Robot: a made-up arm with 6 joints. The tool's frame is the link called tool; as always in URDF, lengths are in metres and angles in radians.
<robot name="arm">
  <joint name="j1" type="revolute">
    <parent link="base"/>
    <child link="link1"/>
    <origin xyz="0 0 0.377" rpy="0 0 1.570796"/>
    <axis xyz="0 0 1"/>
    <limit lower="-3.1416" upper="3.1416" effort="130" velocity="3.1"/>
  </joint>
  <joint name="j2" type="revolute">
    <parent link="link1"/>
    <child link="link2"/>
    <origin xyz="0 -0.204 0" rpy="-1.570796 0 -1.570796"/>
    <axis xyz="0 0 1"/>
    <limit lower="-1.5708" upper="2.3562" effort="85" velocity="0.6"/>
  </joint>
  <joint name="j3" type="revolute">
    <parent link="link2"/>
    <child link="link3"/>
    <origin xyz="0 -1.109 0" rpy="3.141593 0 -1.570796"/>
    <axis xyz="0 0 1"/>
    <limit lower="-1.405" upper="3.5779" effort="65" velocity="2"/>
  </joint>
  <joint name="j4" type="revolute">
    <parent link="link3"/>
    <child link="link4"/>
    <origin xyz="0.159 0 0" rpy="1.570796 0 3.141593"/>
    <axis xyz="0 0 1"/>
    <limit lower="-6.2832" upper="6.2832" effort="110" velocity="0.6"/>
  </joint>
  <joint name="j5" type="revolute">
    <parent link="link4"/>
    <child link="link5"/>
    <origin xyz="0 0 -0.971" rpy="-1.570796 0 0"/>
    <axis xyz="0 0 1"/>
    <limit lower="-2.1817" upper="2.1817" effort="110" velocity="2.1"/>
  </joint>
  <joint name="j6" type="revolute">
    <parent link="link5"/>
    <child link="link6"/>
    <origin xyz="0 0.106 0" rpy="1.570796 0 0"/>
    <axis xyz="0 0 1"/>
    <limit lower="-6.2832" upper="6.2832" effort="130" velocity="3.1"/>
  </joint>
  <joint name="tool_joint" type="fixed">
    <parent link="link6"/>
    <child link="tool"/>
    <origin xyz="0 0 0" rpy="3.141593 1.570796 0"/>
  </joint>
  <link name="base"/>
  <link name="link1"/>
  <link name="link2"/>
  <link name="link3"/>
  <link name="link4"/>
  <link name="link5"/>
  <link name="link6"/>
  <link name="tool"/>
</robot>
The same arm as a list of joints. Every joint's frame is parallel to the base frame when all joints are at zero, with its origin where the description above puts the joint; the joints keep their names.
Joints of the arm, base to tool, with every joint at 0 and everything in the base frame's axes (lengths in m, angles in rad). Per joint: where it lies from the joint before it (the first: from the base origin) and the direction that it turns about. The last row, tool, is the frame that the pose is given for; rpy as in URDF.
j1: origin 0 0 0.377 axis 0 0 1
j2: origin 0.204 0 0 axis 0 1 0
j3: origin 0 0 1.109 axis 0 -1 0
j4: origin 0 0 0.159 axis -1 0 0
j5: origin 0.971 0 0 axis 0 -1 0
j6: origin 0.106 0 0 axis -1 0 0
tool: origin 0 0 0 rpy 0 0 0
Joint limits (rad, base to tool): -3.1416..3.1416 -1.5708..2.3562 -1.405..3.5779 -6.2832..6.2832 -2.1817..2.1817 -6.2832..6.2832

